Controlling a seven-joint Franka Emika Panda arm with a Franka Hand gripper.
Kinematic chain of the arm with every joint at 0, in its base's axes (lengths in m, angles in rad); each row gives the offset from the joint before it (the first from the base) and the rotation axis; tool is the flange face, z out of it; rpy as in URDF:
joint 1: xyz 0 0 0.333 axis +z
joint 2: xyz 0 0 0 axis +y
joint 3: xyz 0 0 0.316 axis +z
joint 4: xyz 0.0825 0 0 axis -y
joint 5: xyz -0.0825 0 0.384 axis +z
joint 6: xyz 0 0 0 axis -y
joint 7: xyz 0.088 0 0 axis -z
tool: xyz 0 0 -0.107 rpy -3.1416 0 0
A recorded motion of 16 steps. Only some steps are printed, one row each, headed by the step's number.
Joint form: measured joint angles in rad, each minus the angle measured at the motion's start. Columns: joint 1, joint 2, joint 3, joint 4, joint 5, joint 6, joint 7.
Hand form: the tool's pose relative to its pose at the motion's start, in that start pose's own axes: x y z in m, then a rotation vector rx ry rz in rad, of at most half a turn. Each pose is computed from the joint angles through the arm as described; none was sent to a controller.
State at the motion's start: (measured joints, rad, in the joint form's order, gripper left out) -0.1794 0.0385 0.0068 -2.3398 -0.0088 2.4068 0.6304
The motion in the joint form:
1: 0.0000 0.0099 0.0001 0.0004 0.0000 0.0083 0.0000
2: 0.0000 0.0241 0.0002 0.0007 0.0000 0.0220 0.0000
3: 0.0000 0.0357 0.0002 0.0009 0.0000 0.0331 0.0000
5: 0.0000 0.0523 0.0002 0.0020 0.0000 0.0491 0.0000
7: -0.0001 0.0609 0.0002 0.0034 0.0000 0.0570 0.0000
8: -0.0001 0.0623 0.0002 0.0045 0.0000 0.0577 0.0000
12: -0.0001 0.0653 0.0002 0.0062 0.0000 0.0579 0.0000
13: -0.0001 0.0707 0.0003 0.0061 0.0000 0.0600 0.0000
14: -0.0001 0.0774 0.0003 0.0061 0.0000 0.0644 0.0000
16: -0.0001 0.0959 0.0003 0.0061 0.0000 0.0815 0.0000
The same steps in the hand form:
1: 0.0005 -0.0005 0.0042 -0.0006 -0.0010 -0.0002
2: 0.0014 -0.0012 0.0101 -0.0006 -0.0013 -0.0003
3: 0.0020 -0.0017 0.0150 -0.0006 -0.0017 -0.0004
5: 0.0031 -0.0026 0.0217 -0.0001 -0.0014 -0.0005
7: 0.0038 -0.0031 0.0248 0.0004 -0.0009 -0.0004
8: 0.0041 -0.0033 0.0251 0.0006 -0.0006 -0.0004
12: 0.0045 -0.0036 0.0259 0.0000 -0.0015 -0.0004
13: 0.0044 -0.0036 0.0286 -0.0019 -0.0043 -0.0005
14: 0.0044 -0.0037 0.0316 -0.0032 -0.0062 -0.0005
16: 0.0050 -0.0041 0.0397 -0.0038 -0.0075 -0.0006

